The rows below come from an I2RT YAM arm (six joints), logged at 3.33 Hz.
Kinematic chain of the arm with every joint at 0, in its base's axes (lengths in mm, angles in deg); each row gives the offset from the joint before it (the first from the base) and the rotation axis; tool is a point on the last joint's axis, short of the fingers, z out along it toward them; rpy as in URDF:
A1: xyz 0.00 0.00 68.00 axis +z
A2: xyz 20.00 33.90 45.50 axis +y
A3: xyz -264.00 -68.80 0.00 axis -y
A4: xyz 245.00 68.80 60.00 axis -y
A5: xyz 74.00 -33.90 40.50 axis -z
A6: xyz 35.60 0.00 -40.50 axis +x
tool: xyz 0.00 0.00 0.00 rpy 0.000 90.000 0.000
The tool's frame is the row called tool.
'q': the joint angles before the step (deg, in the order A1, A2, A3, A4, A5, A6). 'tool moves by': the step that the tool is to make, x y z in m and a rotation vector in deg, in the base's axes. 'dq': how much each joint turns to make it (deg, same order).
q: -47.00 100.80 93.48 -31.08 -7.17 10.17
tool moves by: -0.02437 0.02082 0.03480 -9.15 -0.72 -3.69
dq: 0.05 -8.03 -3.53 2.50 6.33 -2.56
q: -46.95 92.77 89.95 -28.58 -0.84 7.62
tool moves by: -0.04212 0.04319 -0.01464 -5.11 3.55 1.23
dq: 0.00 -13.89 -16.69 4.14 2.05 -5.86
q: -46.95 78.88 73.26 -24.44 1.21 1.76
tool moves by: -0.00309 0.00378 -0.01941 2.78 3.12 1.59
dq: -0.08 -0.47 -3.27 -1.34 -1.21 -1.21
